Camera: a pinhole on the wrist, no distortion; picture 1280 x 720 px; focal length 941.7 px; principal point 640.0 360.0 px. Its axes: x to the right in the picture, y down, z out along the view. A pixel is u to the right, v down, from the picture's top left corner.
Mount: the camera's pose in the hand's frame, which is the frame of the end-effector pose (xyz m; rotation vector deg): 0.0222 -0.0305 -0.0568 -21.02 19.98 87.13
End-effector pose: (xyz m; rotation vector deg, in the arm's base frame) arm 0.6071 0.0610 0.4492 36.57 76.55 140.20
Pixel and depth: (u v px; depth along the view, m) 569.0 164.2 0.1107
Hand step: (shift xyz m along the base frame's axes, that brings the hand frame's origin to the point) -0.0151 0.0476 0.0418
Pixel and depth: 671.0 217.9 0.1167
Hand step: -0.0111 0.0379 0.0521
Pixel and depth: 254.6 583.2 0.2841
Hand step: 0.1683 0.1616 0.0988
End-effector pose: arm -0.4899 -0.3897 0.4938 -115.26 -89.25 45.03
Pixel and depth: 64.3 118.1 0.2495
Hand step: -0.1877 0.0981 -0.1433
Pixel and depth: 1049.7 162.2 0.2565
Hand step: 0.0554 0.0333 -0.2246
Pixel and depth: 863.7 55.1 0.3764
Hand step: 0.0086 0.0929 -0.3418
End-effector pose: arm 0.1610 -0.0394 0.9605 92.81 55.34 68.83
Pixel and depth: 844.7 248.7 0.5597
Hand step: 0.4278 -0.0978 0.2732
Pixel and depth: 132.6 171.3 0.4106
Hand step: 0.4162 0.0255 -0.0800
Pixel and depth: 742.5 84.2 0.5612
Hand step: 0.4744 0.0038 0.2445
